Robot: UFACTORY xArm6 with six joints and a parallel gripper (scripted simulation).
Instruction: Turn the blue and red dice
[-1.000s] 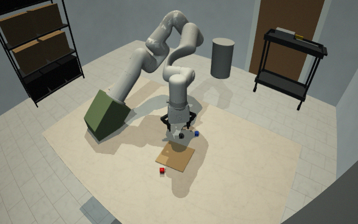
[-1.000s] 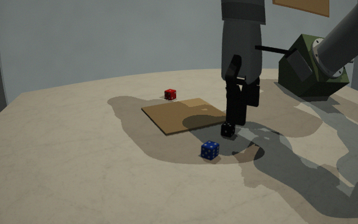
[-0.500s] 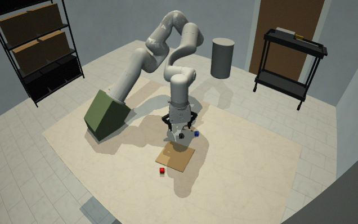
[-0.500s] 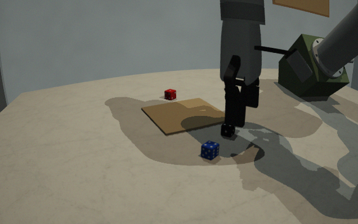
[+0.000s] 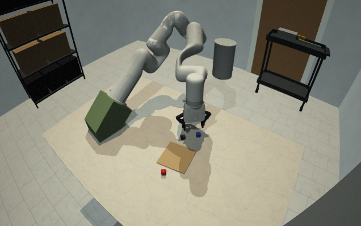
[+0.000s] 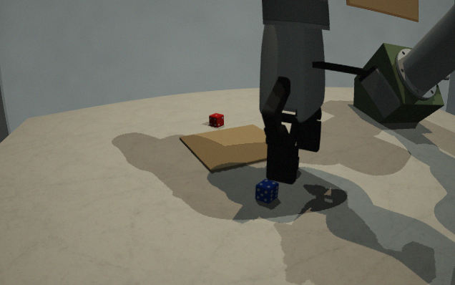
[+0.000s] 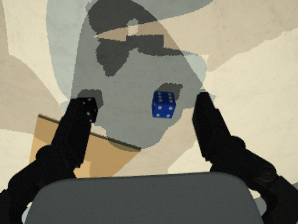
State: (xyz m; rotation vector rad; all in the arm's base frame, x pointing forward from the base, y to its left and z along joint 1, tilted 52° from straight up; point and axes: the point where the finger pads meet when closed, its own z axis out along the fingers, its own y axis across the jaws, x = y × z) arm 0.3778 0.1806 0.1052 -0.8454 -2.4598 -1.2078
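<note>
Now: the blue die 30 mm ahead of my hand and 40 mm below it. From my hand the other things lie so: tan mat: 40 mm ahead, 170 mm to the right, 50 mm below; then red die: 60 mm ahead, 270 mm to the right, 40 mm below; then black die: 10 mm behind, 60 mm to the right, 40 mm below.
</note>
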